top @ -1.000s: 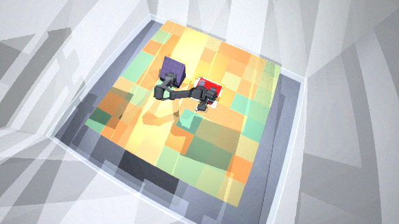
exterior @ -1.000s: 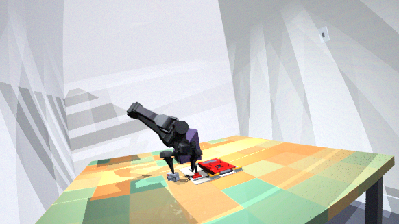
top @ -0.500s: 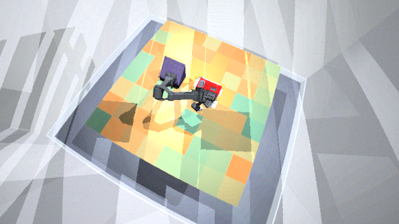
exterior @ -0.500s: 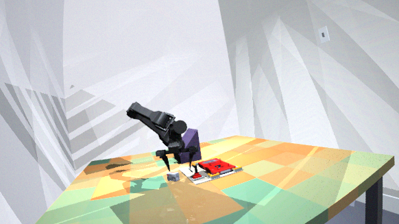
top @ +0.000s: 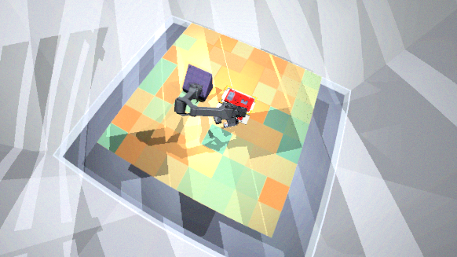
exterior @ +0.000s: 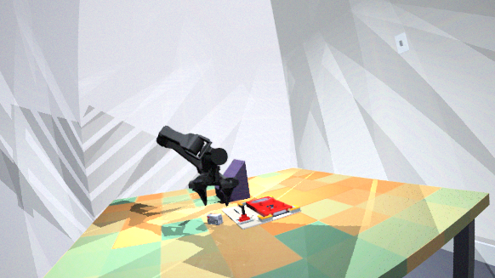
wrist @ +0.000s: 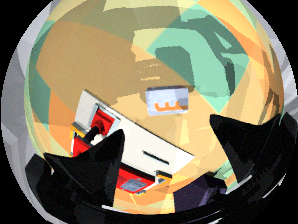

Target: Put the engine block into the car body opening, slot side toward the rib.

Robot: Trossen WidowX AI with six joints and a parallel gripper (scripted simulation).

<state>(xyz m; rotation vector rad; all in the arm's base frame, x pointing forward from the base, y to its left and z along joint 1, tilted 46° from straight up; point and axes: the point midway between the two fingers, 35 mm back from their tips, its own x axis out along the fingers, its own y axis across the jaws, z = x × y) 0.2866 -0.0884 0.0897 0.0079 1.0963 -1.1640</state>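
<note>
The grey engine block is 1 cm to the right of my gripper tip and 5 cm below it.
</note>
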